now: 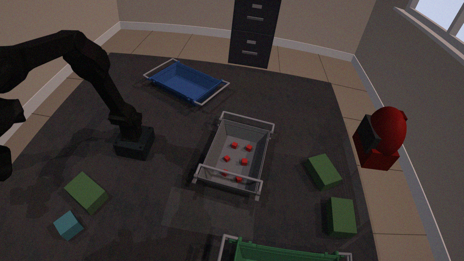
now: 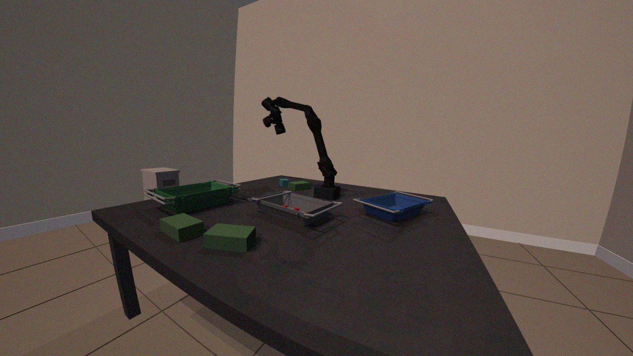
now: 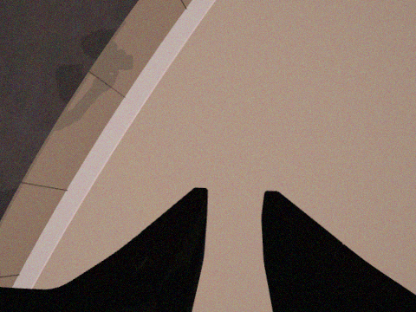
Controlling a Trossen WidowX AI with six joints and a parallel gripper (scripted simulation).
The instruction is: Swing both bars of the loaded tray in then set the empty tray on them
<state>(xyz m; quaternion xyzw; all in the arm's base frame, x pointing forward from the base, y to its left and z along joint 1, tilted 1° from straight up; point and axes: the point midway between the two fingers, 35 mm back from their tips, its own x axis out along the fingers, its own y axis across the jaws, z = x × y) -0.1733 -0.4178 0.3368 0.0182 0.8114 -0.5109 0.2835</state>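
My gripper tip is now 770 mm to the right of the blue tray, 350 mm short of it and 340 mm above it. Also, from my gripper tip: teal cube: 360 mm below, 90 mm to the left, 70 mm ahead.
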